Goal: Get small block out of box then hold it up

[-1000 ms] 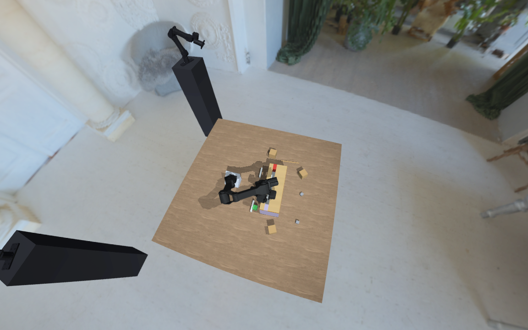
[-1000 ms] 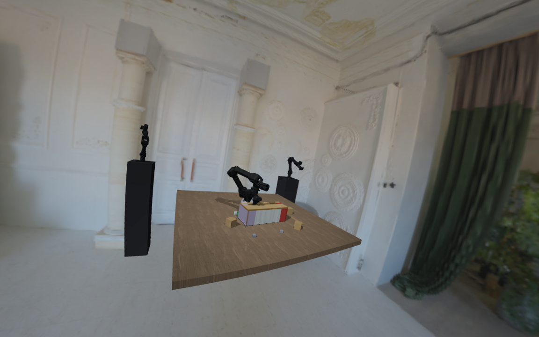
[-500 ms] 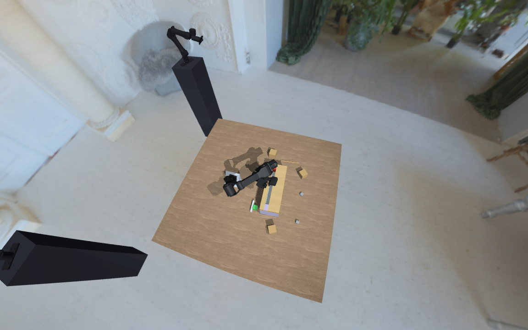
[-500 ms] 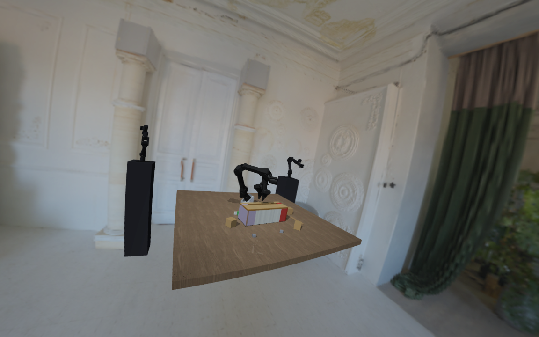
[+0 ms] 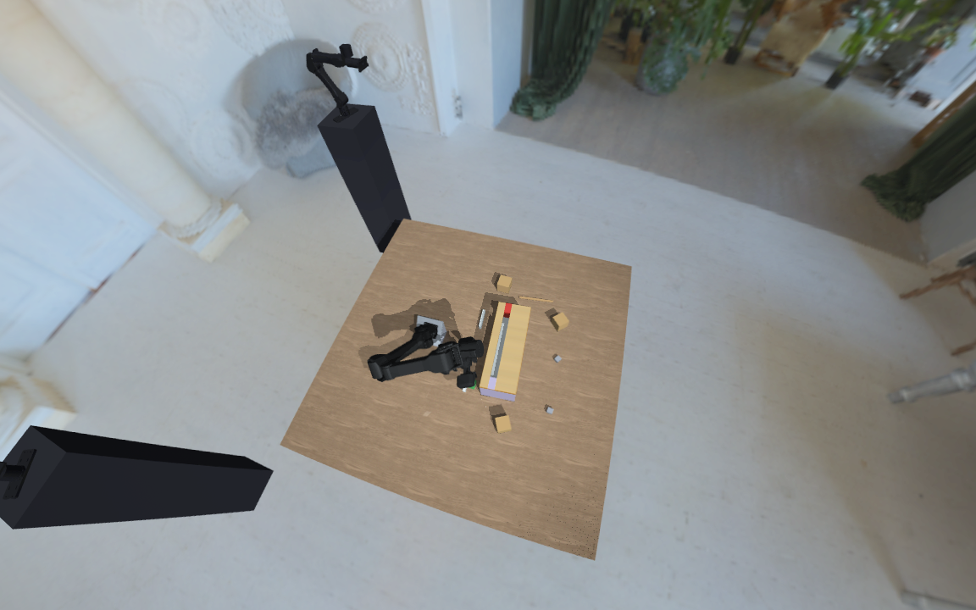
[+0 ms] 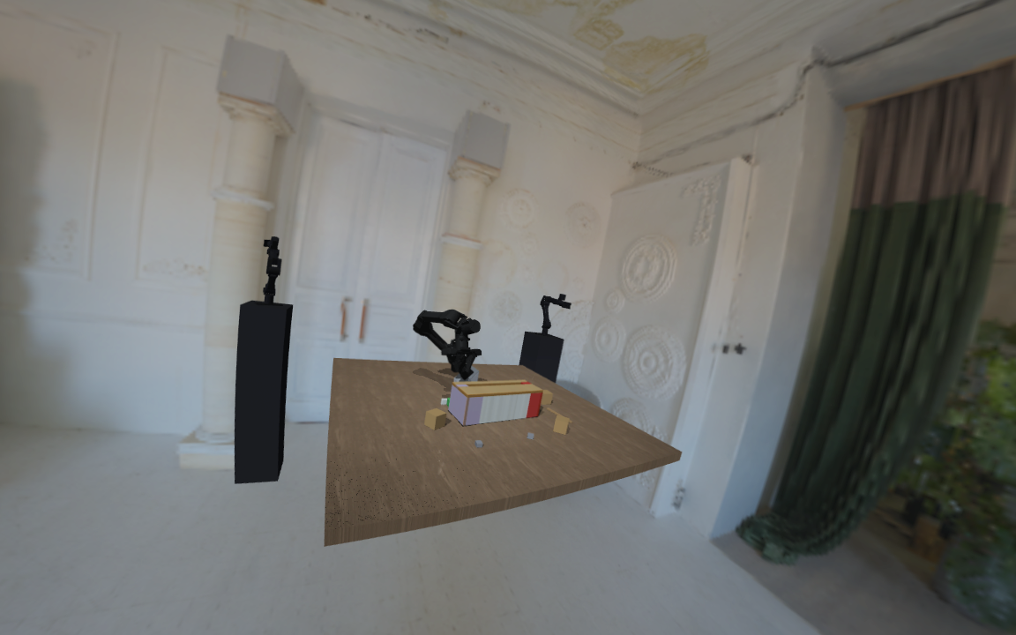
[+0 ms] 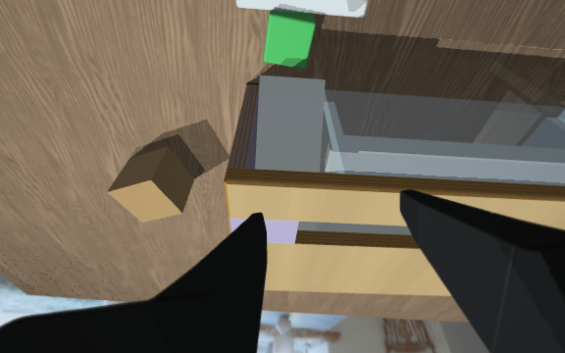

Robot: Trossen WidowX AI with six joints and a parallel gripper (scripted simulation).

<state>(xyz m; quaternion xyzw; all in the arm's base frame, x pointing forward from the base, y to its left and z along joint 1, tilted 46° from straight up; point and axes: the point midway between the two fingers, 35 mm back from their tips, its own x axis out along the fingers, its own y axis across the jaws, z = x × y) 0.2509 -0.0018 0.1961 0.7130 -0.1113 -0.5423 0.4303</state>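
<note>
Right now the green block is 20 mm behind my gripper tip, 20 mm to the right of it and 150 mm below it. Round my gripper tip: tan box: 40 mm ahead, 150 mm to the left, 100 mm below; thin stick: 140 mm ahead, 460 mm to the left, 160 mm below.
</note>
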